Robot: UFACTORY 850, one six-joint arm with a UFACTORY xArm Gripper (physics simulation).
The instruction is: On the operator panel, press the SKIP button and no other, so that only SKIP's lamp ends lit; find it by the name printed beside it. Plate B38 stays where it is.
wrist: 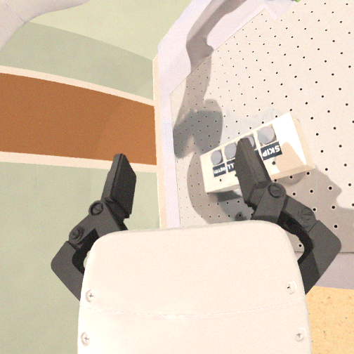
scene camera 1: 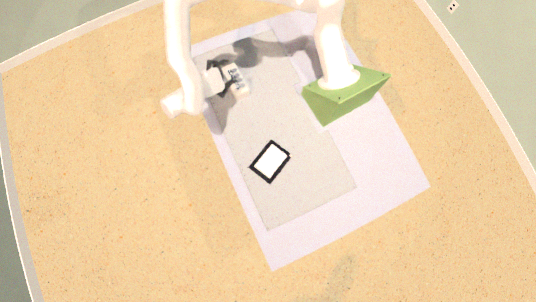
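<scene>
The operator panel is a pale box with a row of several round grey buttons. In the wrist view the SKIP button is at the right end of the row, beside its dark SKIP label; the small lamp dot by it looks dark. My gripper is open and empty. Its right finger covers part of the panel's middle in the wrist view, hiding one label; the left finger is well off the panel. A white plate with a black border lies apart from the panel; no B38 marking is readable.
The panel stands on a grey perforated board, which lies on a pale lilac sheet. The green arm base stands at the board's right side in the scene view. A speckled tan surface surrounds the sheet.
</scene>
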